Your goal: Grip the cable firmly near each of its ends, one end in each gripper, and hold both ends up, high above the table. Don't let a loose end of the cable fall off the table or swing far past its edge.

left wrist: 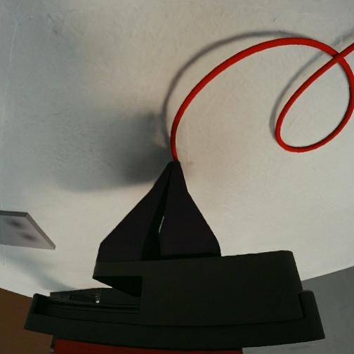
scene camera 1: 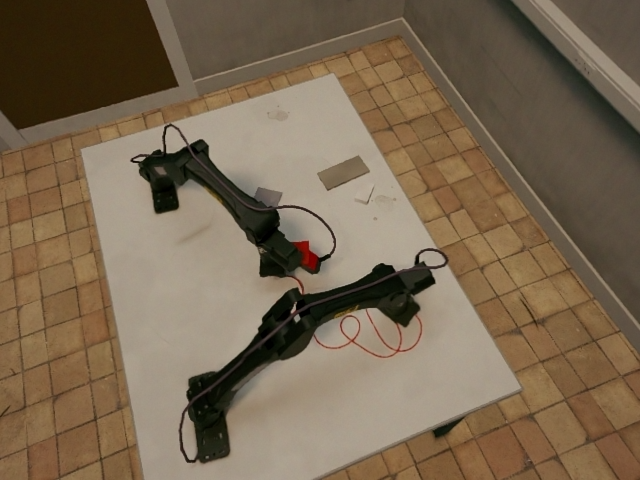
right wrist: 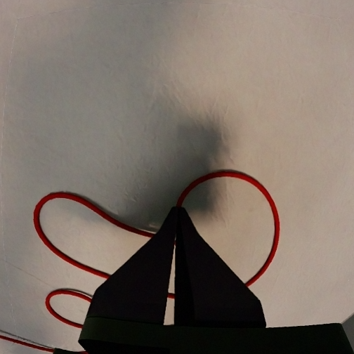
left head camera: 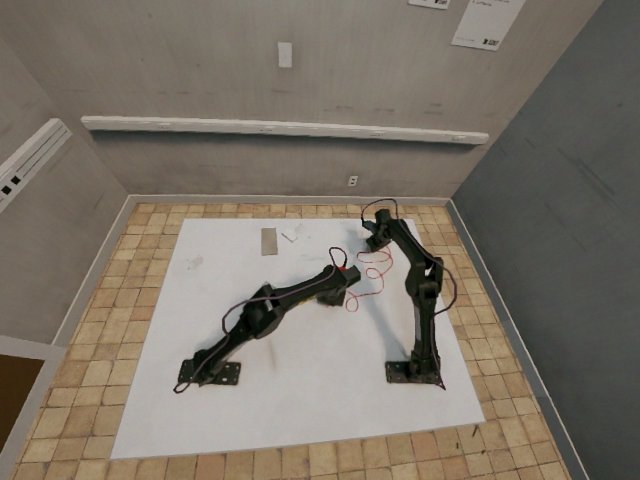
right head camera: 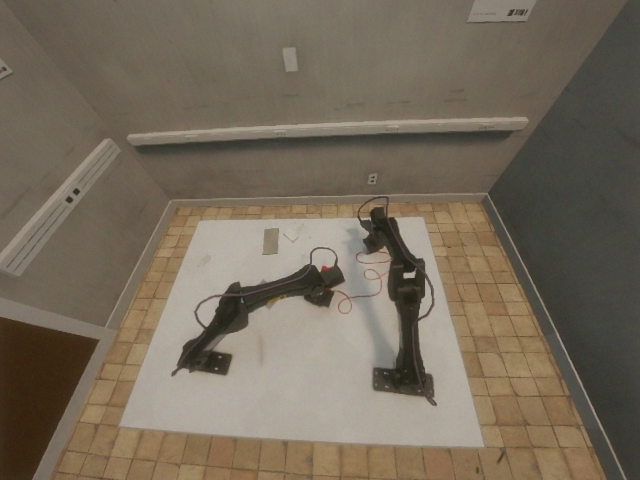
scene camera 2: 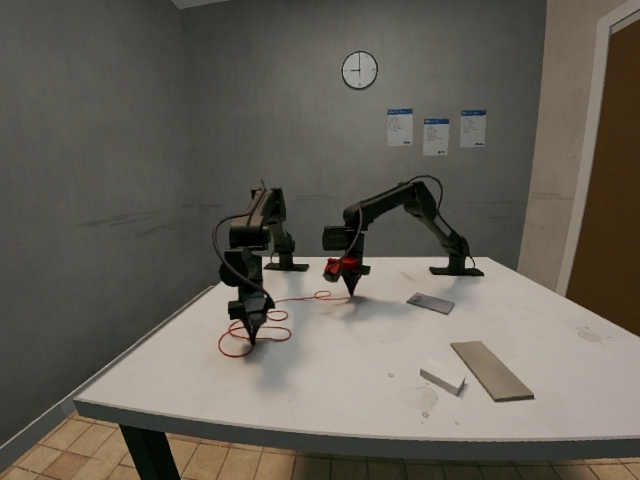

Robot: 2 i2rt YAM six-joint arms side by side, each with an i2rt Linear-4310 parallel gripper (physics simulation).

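Where they show: left gripper, fingertip midpoint: (scene camera 1: 278, 275) (left head camera: 329, 301) (right head camera: 321, 302) (scene camera 2: 351, 295); right gripper, fingertip midpoint: (scene camera 1: 399, 315) (left head camera: 371, 248) (right head camera: 372, 248) (scene camera 2: 252, 344); left arm's base, link origin: (scene camera 1: 163, 186) (left head camera: 210, 372) (right head camera: 205, 360) (scene camera 2: 455, 272); right arm's base, link origin: (scene camera 1: 208, 415) (left head camera: 412, 372) (right head camera: 402, 382) (scene camera 2: 286, 268).
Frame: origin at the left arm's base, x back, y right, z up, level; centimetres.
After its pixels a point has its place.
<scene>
A thin red cable (left head camera: 368, 295) @(x -31.5, y 57.0, z 0.6 cm) (scene camera 1: 330, 347) @(x -35.3, y 65.0, z 0.3 cm) (scene camera 2: 289, 299) @(x -32.3, y 60.5, z 0.4 cm) (left wrist: 295, 41) (right wrist: 277, 225) lies in several loops on the table between and beneath my two grippers. My left gripper (scene camera 2: 352, 296) @(x -27.3, y 41.0, z 0.8 cm) (left wrist: 175, 166) is shut on one end of the cable, just above the table; the cable rises a little off the surface at the tips and casts an offset shadow. My right gripper (scene camera 2: 252, 343) @(x -55.4, y 61.6, z 0.4 cm) (right wrist: 177, 213) is shut on the other end, low over the loops. In the head views the arms hide both pairs of fingertips.
A tan board (left head camera: 268, 241) @(x -54.6, y 11.8, z 0.8 cm) (scene camera 1: 343, 173) @(x -55.0, y 12.6, z 0.8 cm) (scene camera 2: 491, 369) @(x -56.2, y 11.7, z 0.8 cm) and a white block (scene camera 1: 364, 193) @(x -58.6, y 22.5, z 1.7 cm) (scene camera 2: 443, 376) @(x -60.1, y 21.8, z 1.7 cm) lie toward the table's far side in the left head view. A grey slab (scene camera 1: 268, 196) @(x -30.5, y 14.0, z 0.6 cm) (scene camera 2: 430, 303) @(x -29.5, y 17.0, z 0.6 cm) (left wrist: 25, 230) lies near the left arm.
</scene>
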